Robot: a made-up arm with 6 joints.
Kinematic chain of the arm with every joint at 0, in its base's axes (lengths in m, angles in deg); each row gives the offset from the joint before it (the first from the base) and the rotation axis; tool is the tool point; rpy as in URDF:
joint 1: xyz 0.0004 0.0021 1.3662 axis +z
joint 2: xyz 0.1 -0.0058 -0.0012 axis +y
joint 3: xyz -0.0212 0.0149 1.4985 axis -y
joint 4: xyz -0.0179 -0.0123 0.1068 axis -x
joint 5: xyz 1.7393 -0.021 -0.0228 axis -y
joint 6: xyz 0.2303 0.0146 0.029 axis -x
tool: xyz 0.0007 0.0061 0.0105 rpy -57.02 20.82 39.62
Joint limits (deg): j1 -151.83..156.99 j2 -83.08..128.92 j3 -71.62..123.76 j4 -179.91..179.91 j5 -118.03..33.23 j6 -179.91..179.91
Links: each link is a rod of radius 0.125 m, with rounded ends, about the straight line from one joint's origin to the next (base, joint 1, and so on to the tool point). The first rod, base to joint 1, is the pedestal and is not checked.
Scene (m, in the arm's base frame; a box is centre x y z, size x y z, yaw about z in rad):
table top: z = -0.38
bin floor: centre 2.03 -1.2 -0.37 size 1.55 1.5 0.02 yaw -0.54
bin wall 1: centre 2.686 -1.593 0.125 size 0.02 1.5 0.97 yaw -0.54
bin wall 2: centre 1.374 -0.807 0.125 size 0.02 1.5 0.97 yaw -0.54
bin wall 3: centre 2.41 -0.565 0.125 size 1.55 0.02 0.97 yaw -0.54
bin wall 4: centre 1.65 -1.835 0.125 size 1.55 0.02 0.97 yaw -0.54
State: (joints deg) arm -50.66 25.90 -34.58 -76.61 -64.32 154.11
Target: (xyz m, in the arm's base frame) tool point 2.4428 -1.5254 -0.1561
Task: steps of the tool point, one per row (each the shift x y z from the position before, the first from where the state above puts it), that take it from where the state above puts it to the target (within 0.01 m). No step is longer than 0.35 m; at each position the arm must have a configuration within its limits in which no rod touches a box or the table.
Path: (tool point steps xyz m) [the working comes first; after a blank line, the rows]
Joints at the target: -35.13 94.85 44.46 -84.82 -40.71 153.59
Straight joint move there: clear.

1: 0.2577 -0.1831 -0.1334
2: 0.2500 -0.1364 -0.1788
3: 0.2305 -0.0856 -0.2172
4: 0.2000 -0.0343 -0.2448
5: 0.1605 0.0161 -0.2620
6: 0.1129 0.0619 -0.2672

